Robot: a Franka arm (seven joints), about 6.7 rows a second.
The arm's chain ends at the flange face. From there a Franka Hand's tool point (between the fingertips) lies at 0.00 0.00 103.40 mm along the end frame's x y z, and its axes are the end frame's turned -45 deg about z.
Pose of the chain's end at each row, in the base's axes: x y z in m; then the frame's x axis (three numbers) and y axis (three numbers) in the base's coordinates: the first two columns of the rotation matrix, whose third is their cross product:
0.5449, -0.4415, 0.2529, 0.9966, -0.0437, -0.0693, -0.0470, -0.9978, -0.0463
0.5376, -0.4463, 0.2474, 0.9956, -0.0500, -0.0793, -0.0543, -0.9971, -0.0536
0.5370, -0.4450, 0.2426, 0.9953, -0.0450, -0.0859, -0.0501, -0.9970, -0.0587
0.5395, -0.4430, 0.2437, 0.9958, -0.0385, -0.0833, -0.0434, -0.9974, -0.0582
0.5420, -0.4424, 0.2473, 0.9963, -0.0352, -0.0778, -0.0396, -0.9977, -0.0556
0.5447, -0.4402, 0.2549, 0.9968, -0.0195, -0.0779, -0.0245, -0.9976, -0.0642
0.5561, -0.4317, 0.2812, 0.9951, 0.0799, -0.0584, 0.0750, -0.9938, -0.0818
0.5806, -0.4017, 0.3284, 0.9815, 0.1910, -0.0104, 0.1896, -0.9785, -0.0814
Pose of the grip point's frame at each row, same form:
0.5380, -0.4364, 0.1499, 0.7379, 0.6747, -0.0163, 0.6715, -0.7365, -0.0817
0.5297, -0.4403, 0.1445, 0.7424, 0.6697, -0.0182, 0.6656, -0.7404, -0.0940
0.5284, -0.4385, 0.1398, 0.7392, 0.6732, -0.0192, 0.6684, -0.7368, -0.1022
0.5311, -0.4366, 0.1408, 0.7348, 0.6780, -0.0177, 0.6734, -0.7325, -0.1001
0.5342, -0.4364, 0.1444, 0.7325, 0.6806, -0.0157, 0.6765, -0.7304, -0.0943
0.5368, -0.4334, 0.1520, 0.7222, 0.6916, -0.0097, 0.6875, -0.7192, -0.1005
0.5494, -0.4237, 0.1783, 0.6506, 0.7592, 0.0165, 0.7567, -0.6462, -0.0991
0.5779, -0.3936, 0.2254, 0.5600, 0.8270, 0.0502, 0.8281, -0.5568, -0.0649

